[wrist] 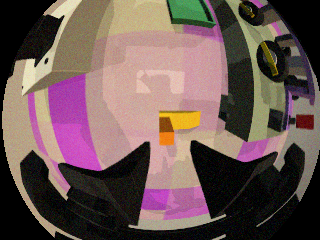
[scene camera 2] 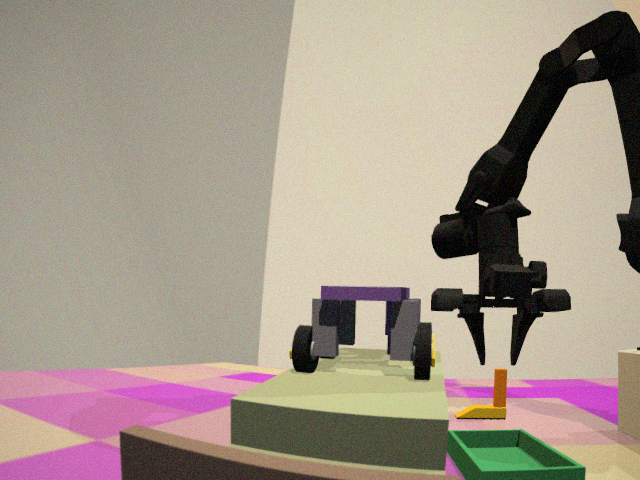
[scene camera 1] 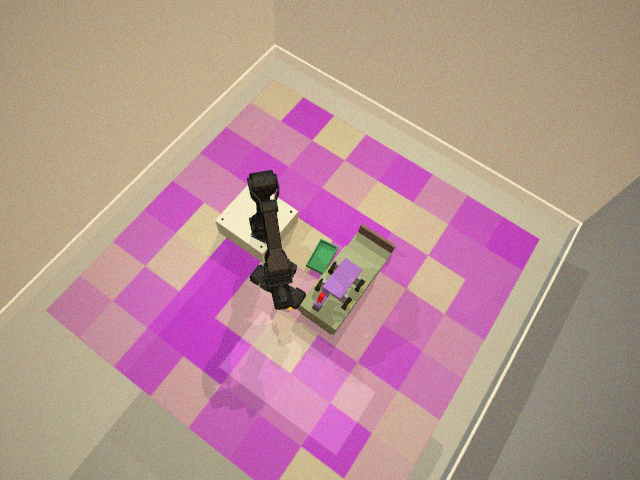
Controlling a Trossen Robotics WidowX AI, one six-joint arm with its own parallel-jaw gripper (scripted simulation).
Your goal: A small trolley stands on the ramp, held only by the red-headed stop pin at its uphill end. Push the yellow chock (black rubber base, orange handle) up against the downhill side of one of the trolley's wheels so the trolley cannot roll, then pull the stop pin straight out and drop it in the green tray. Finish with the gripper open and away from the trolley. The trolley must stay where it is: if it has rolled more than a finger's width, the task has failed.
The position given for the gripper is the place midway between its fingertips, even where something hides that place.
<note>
In view: the gripper [scene camera 2: 497, 365], a yellow chock [scene camera 2: 498, 410] and a trolley [scene camera 2: 333, 316].
The yellow chock also shows in the wrist view [wrist: 169, 120]. The trolley also shows in scene camera 1 [scene camera 1: 346, 273]. The gripper also shows in the wrist view [wrist: 170, 145].
</note>
